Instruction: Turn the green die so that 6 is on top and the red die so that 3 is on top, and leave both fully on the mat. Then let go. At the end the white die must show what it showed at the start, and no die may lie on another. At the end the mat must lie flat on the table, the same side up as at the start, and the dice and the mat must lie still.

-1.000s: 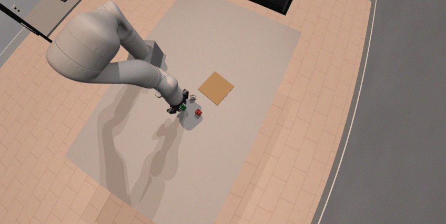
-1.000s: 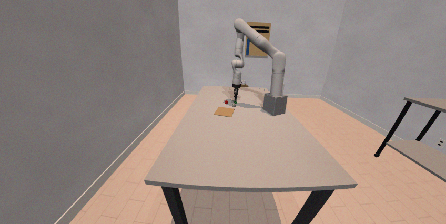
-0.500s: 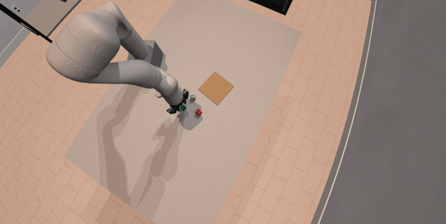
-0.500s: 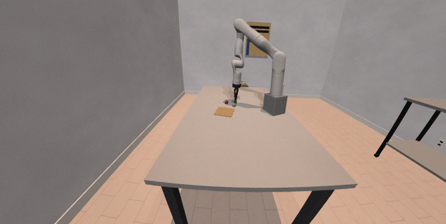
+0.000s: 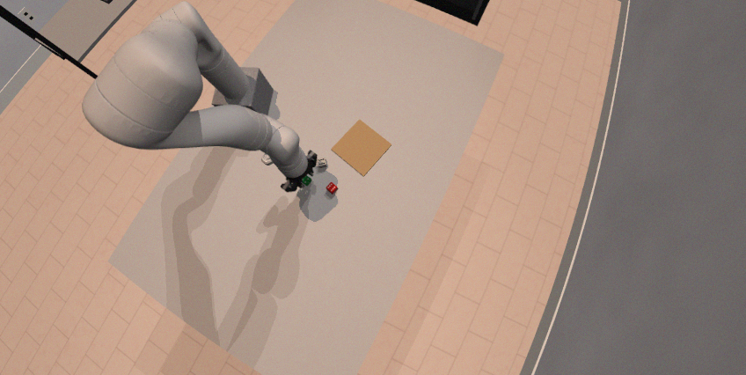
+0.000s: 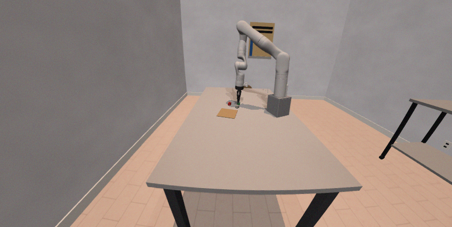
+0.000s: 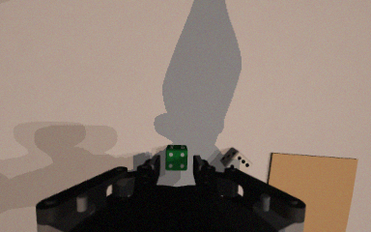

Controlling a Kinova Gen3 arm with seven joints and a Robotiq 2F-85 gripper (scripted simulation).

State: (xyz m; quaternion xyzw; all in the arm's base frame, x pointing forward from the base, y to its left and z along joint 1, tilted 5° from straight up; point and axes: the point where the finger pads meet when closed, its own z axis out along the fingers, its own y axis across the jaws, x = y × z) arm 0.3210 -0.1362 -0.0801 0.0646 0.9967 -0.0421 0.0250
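Right now my hand is 30 mm above the green die. Round my hand: white die (10 mm ahead, 70 mm to the left, 30 mm below); red die (80 mm ahead, 20 mm to the left, 30 mm below); tan mat (90 mm ahead, 180 mm to the left, 40 mm below).
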